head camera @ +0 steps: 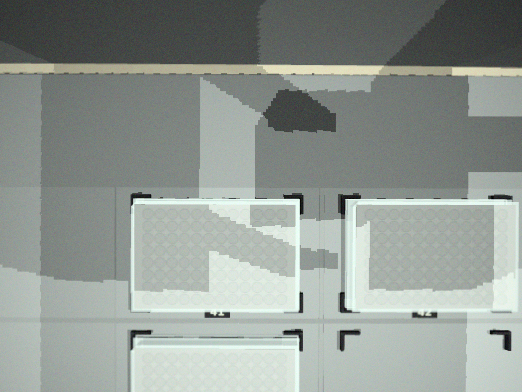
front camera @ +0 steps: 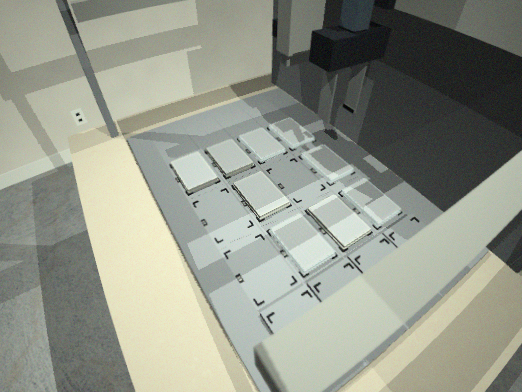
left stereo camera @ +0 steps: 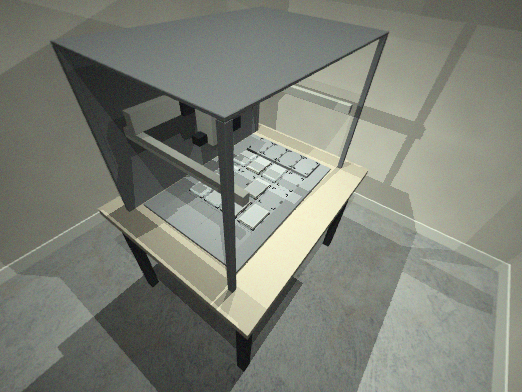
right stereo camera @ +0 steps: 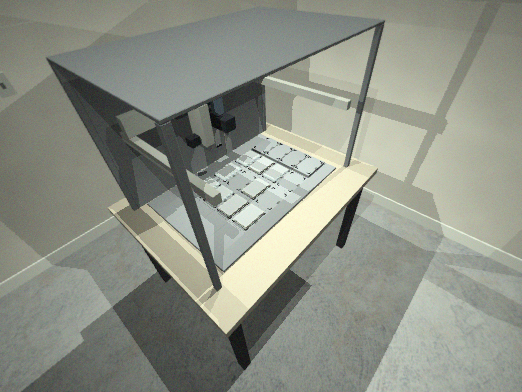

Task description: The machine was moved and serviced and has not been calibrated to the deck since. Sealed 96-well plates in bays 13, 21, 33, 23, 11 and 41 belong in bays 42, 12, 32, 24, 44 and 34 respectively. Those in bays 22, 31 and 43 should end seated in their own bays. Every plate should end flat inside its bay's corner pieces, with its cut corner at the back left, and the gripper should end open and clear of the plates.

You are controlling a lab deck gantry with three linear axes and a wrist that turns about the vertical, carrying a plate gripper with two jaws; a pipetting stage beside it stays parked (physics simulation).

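Frame: origin at the robot's base, x ahead, y up, z right, level; centimetres.
Where they show: gripper, between the fingertips: [front camera: 336, 114] [right stereo camera: 224, 148]; robot's base, origin of its link: [front camera: 169, 165] [left stereo camera: 253, 230] [right stereo camera: 246, 230].
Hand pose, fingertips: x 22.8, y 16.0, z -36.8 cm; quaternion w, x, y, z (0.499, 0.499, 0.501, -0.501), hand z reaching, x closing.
Note:
Each offset is from my fingertips to the top centre of the thing. "spot": to the spot under its first point.
My gripper [front camera: 341, 109] [right stereo camera: 223, 146] hangs high behind the plates, jaws apart with nothing between them. It does not show in the head view. Plate 42 {dy -14.6, dx +0.2, dz +0.0 cm} [front camera: 327, 162] [head camera: 430, 250] lies flat inside its corner pieces. Beside it are plates 41 {dy -14.6, dx -16.3, dz +0.1 cm} [front camera: 291, 132] [head camera: 175, 272] and 31 {dy -14.6, dx -16.2, dz +10.8 cm} [front camera: 261, 143] [head camera: 215, 370]. In the front view, plates lie in bays 11 {dy -14.6, dx -16.2, dz +32.2 cm} [front camera: 195, 169], 21 [front camera: 230, 156], 22 [front camera: 261, 192], 23 [front camera: 302, 240], 33 [front camera: 340, 220] and 43 {dy -14.6, dx +16.5, dz +0.0 cm} [front camera: 371, 202]. Bays 12, 13 and 32 hold no plate. Cut corners are too faint to tell.
A pale beam [front camera: 400, 280] crosses the front right and hides part of the fourth column. Grey posts {spot: dy +28.0, dx -49.9, dz +47.9 cm} [left stereo camera: 227, 210] [right stereo camera: 190, 210] carry the enclosure roof [left stereo camera: 200, 55] [right stereo camera: 210, 55]. The pale parked pipetting stage [right stereo camera: 201, 127] stands near the gripper, with a black block [right stereo camera: 193, 140] beside it.

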